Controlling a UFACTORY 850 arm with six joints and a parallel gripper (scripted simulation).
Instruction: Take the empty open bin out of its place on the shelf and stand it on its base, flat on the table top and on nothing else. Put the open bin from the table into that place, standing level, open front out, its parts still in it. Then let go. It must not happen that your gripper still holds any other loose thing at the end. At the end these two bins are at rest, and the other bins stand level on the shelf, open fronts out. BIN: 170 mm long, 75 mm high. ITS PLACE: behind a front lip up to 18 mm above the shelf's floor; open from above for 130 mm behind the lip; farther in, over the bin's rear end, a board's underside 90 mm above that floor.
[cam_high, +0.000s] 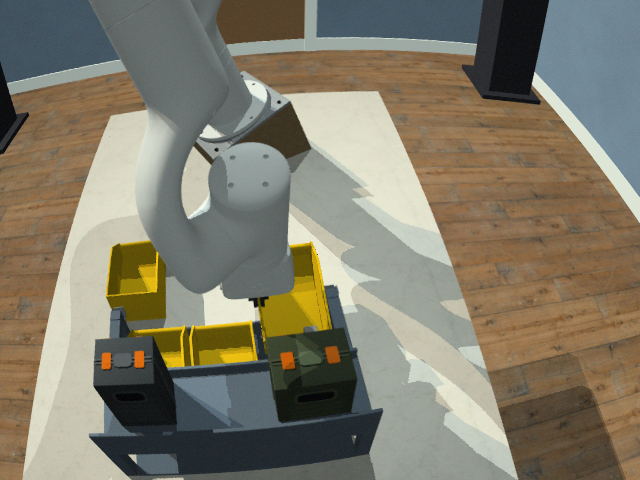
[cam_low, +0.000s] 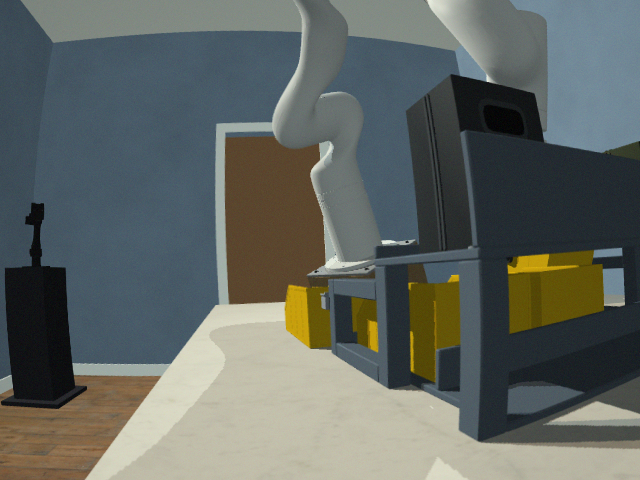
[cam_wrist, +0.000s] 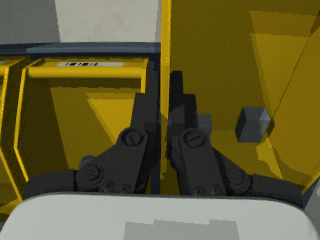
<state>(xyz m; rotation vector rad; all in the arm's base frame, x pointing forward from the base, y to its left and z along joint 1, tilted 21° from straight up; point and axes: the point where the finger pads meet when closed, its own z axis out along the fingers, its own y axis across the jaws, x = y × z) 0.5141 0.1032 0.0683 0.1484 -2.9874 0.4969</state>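
My hand is 100 mm above the shelf lip and 70 mm to the left of it. Round my hand: dark grey case: 200 mm ahead, 160 mm to the right, 50 mm above; green case: 170 mm ahead, 70 mm to the left, 40 mm above.
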